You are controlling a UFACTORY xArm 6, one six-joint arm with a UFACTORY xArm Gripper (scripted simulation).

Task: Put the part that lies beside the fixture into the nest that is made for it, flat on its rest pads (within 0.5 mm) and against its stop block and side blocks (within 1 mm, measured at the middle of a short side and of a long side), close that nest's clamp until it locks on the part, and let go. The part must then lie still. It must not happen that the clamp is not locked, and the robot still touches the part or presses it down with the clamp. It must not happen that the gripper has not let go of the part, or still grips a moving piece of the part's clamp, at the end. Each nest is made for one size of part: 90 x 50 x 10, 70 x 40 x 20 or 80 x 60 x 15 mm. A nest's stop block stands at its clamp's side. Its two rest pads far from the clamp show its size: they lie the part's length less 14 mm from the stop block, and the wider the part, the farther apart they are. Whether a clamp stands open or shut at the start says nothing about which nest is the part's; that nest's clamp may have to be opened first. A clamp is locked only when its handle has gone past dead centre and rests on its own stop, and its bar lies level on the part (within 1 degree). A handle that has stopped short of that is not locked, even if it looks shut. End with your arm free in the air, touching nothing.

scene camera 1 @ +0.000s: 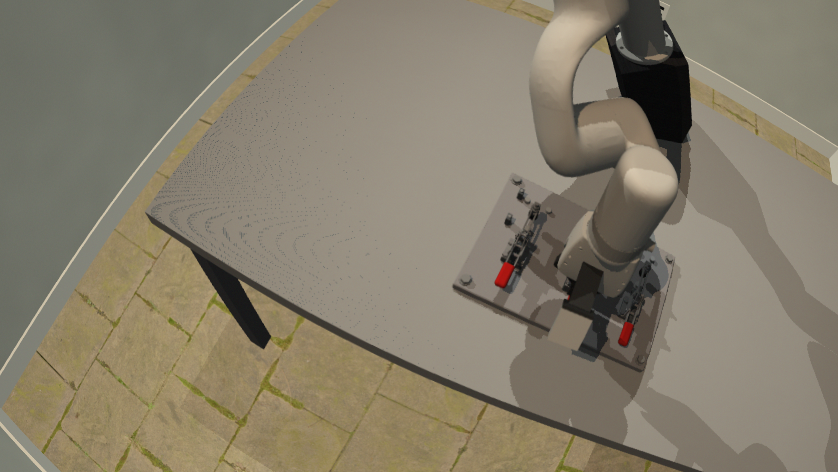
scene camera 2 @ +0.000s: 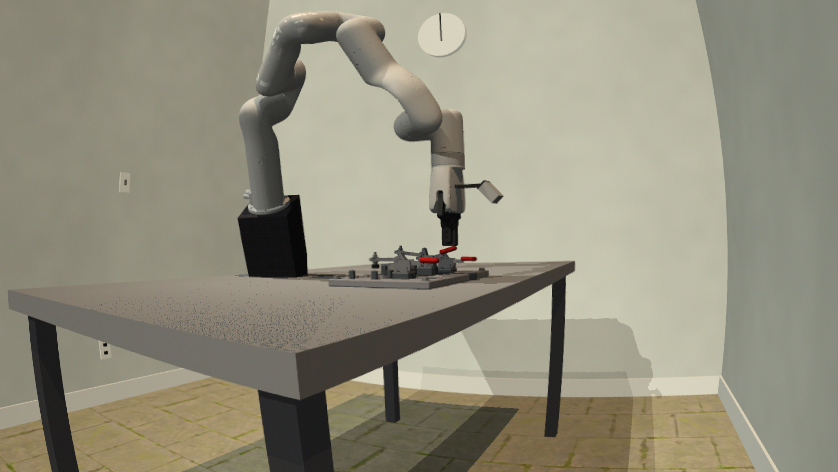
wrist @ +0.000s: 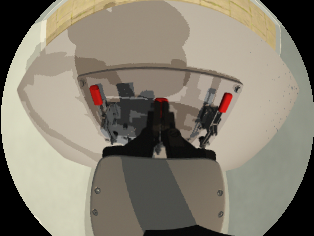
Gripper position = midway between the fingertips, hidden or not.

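I can see my gripper (scene camera 2: 450,245), and the wrist view gives me sight of my gripper (wrist: 160,109) too.
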